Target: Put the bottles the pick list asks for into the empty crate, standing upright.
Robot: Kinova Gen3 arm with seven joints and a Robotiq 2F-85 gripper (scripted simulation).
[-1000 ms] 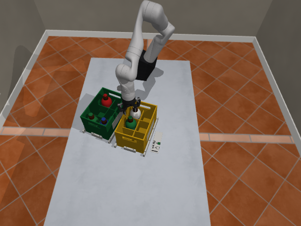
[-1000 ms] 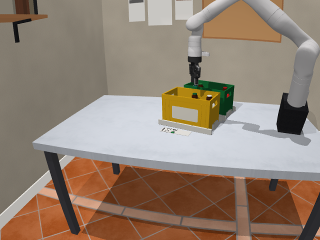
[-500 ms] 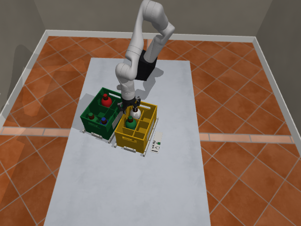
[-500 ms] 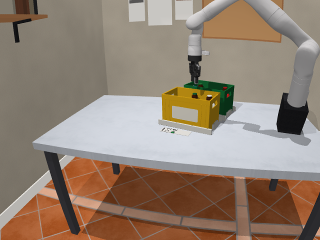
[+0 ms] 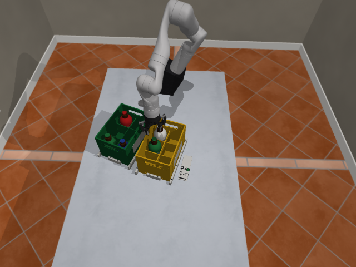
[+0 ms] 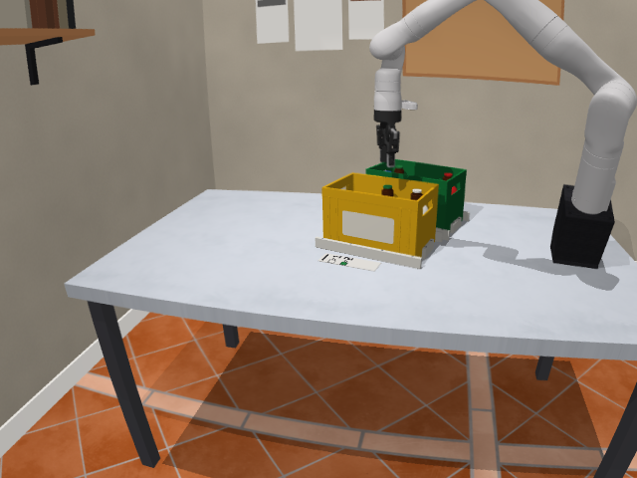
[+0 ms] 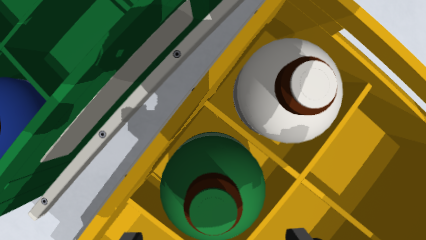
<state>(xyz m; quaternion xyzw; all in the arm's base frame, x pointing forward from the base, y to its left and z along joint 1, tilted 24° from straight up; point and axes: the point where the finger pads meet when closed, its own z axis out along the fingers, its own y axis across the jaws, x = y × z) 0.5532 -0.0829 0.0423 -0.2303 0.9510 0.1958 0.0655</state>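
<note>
Now: the blue-label bottle 170 mm to the right of my hand, 150 mm below it and 30 mm ahead of it. Round my hand: green crate: 180 mm to the right, 160 mm below, 70 mm behind; then white-label bottle: 150 mm below, 90 mm behind, 20 mm to the left; then yellow crate: 160 mm below, 40 mm to the left, 10 mm ahead.
</note>
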